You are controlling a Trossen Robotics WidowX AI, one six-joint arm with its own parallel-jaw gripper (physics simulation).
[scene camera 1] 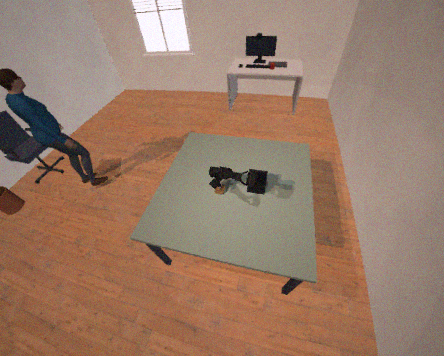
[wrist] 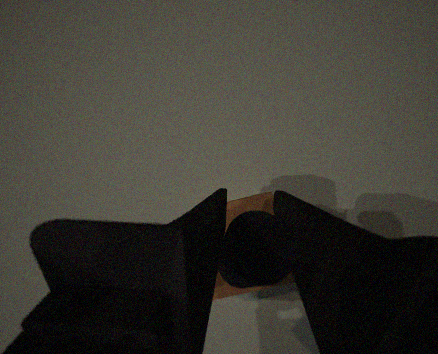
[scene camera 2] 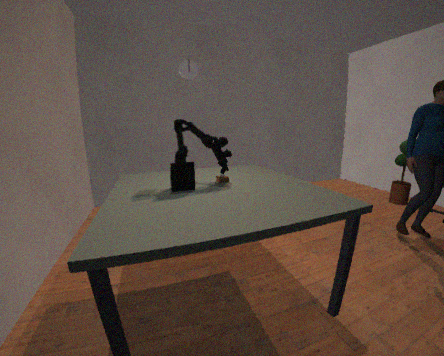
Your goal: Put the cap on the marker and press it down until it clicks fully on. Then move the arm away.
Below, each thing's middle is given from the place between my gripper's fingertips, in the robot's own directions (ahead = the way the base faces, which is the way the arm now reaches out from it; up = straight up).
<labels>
My hand is 6 cm above the orange-brown block (wrist: 263, 202), 4 cm past it and 1 cm to the right of it. Round my hand: cap (wrist: 258, 249) 3 cm behind, 1 cm to the left, 1 cm above.
</labels>
